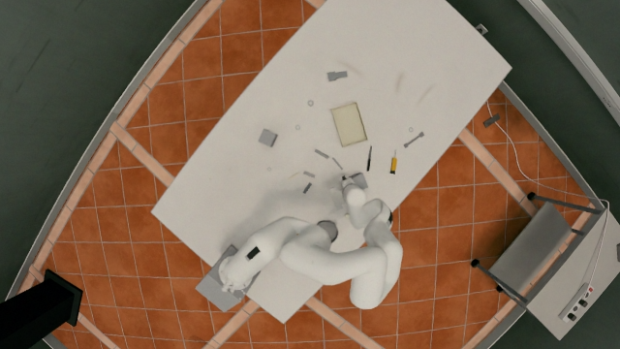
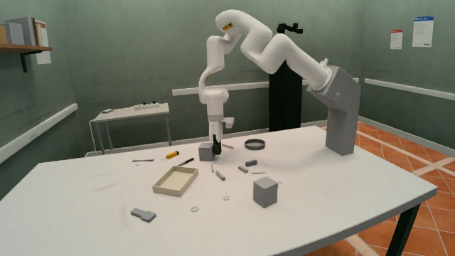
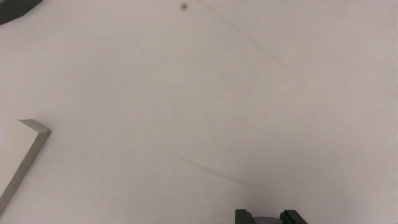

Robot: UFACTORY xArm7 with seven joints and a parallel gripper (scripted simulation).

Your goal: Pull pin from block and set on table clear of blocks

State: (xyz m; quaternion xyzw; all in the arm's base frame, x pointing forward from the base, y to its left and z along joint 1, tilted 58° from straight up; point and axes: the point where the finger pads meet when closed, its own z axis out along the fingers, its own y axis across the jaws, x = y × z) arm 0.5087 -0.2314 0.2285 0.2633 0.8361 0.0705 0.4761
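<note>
My gripper is now 20 mm short of the short grey pin, 10 mm to the left of it and 10 mm above it. Also, from my hand: round dish: 240 mm behind, 10 mm to the right, 40 mm below; cream tray: 260 mm ahead, 110 mm to the left, 40 mm below; small pale peg: 120 mm behind, 100 mm to the right, 40 mm below.
</note>
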